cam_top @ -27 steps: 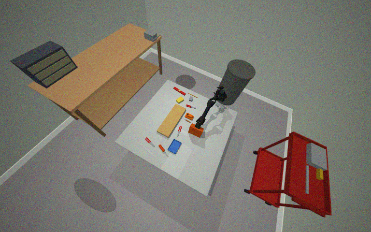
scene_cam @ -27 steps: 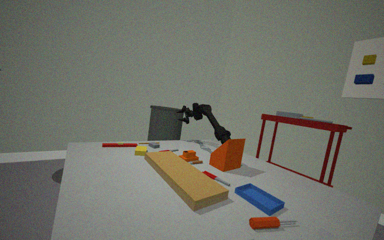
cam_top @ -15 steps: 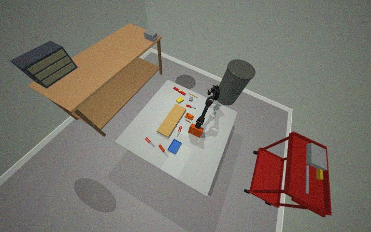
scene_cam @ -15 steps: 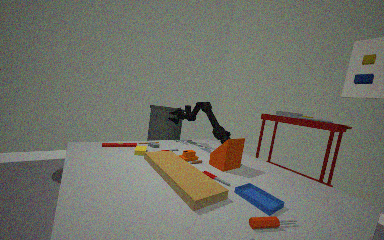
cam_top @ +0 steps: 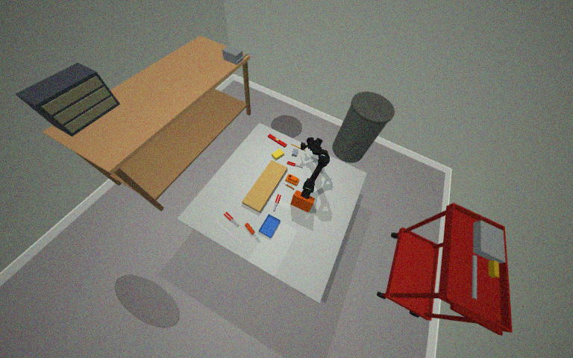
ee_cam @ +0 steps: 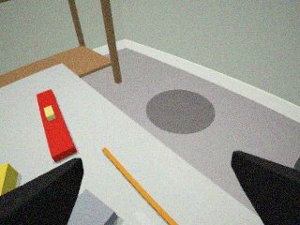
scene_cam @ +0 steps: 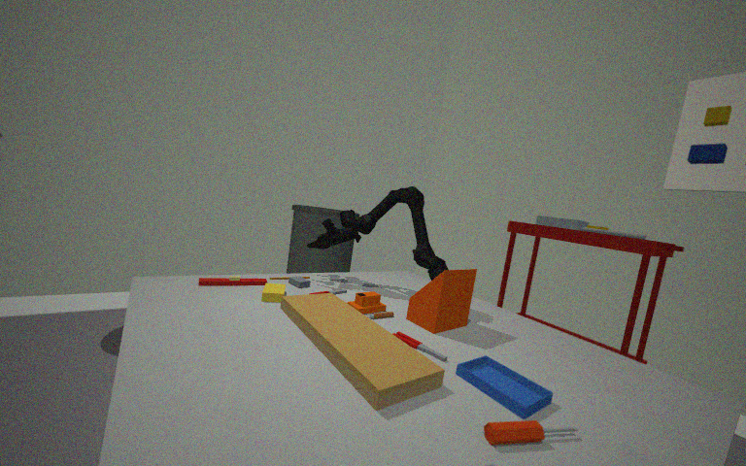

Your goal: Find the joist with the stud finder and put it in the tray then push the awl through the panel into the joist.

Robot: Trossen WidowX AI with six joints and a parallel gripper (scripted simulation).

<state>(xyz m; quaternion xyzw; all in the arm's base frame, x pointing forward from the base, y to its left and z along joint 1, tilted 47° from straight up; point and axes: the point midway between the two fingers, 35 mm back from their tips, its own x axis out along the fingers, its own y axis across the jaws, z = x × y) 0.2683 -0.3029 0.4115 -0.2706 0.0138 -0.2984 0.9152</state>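
Now: gripper tip 38 cm to the right of the orange stud finder, 11 cm above it and 9 cm past it. Also, from my gripper tip: yellow block: 21 cm to the left, 18 cm ahead, 14 cm below; then grey block: 14 cm below, 8 cm to the left, 5 cm ahead; then red level: 29 cm ahead, 14 cm below, 6 cm to the left.
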